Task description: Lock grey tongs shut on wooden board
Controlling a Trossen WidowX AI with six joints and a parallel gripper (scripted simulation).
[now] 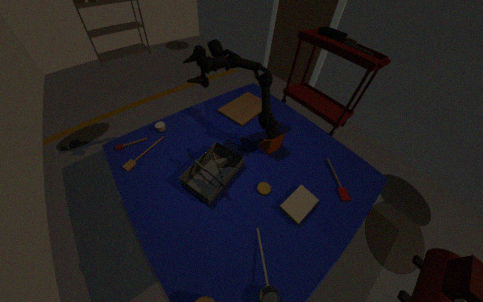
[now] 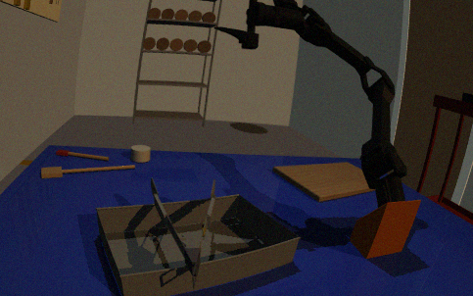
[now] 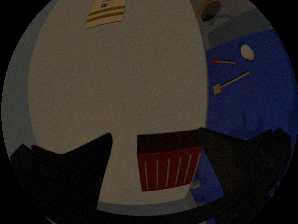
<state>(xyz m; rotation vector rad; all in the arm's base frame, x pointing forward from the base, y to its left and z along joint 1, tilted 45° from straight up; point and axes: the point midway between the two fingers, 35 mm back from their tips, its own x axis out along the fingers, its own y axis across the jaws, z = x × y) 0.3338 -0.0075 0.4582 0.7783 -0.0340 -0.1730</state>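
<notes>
Right now my gripper tip is 50 mm short of the roasting tin, 270 mm to the right of it and 420 mm above it. Also, from my gripper tip: white cylinder: 140 mm ahead, 230 mm to the right, 430 mm below; then wooden board: 470 mm behind, 70 mm to the right, 440 mm below; then yellow disc: 100 mm behind, 510 mm to the left, 430 mm below.
</notes>
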